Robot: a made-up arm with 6 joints.
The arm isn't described. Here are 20 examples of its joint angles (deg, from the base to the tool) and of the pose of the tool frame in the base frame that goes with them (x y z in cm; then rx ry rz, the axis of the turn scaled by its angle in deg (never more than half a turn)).
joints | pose
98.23 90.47 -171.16 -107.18 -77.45 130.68 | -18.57 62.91 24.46 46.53 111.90 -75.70
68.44 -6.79 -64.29 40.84 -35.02 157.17 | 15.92 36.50 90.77 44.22 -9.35 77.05
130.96 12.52 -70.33 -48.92 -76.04 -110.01 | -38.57 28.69 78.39 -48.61 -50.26 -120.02
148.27 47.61 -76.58 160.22 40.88 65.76 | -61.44 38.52 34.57 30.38 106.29 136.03
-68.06 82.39 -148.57 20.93 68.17 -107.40 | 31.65 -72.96 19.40 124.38 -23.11 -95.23
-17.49 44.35 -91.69 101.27 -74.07 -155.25 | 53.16 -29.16 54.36 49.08 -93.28 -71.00
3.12 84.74 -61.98 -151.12 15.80 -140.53 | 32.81 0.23 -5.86 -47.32 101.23 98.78
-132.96 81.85 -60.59 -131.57 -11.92 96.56 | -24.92 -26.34 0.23 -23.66 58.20 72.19
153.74 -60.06 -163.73 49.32 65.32 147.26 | 49.03 -36.61 90.30 -63.62 55.15 -99.44
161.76 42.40 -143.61 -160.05 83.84 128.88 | -63.41 28.41 86.31 -72.47 -67.65 10.04
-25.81 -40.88 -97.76 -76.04 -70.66 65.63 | -4.33 10.85 101.22 148.88 19.99 62.47
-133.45 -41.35 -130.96 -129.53 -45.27 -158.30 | 13.03 5.59 104.44 -88.26 103.83 -66.28
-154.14 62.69 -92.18 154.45 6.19 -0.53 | -65.96 -29.58 20.74 58.68 -3.16 -108.19
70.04 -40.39 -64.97 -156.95 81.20 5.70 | 6.41 3.27 104.05 84.31 -94.63 72.72
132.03 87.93 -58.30 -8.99 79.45 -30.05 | -19.34 19.12 1.28 -23.04 -12.74 -6.25
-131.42 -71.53 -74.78 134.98 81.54 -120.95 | 23.64 18.51 101.31 96.33 -60.78 42.66
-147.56 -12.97 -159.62 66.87 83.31 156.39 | 6.47 -9.87 117.79 -3.96 -10.90 -47.63
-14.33 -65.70 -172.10 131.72 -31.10 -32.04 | -64.99 8.71 78.62 -50.41 -92.99 -52.58
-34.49 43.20 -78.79 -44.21 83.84 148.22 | 42.05 -36.45 32.59 23.52 137.91 -2.81
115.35 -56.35 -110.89 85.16 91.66 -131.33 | 0.14 -34.41 106.16 -13.75 -101.82 -103.01
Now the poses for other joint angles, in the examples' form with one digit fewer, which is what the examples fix.
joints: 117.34 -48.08 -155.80 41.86 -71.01 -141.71
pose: 24.8 -42.3 87.2 -92.1 45.3 11.3
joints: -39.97 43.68 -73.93 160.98 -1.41 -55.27
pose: 43.8 -42.1 33.3 -4.1 68.1 22.8
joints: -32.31 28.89 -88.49 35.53 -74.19 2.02
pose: 48.3 -36.8 72.6 -91.3 83.4 -52.1
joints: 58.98 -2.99 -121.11 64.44 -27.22 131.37
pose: 16.2 18.9 113.7 59.8 -49.6 69.7
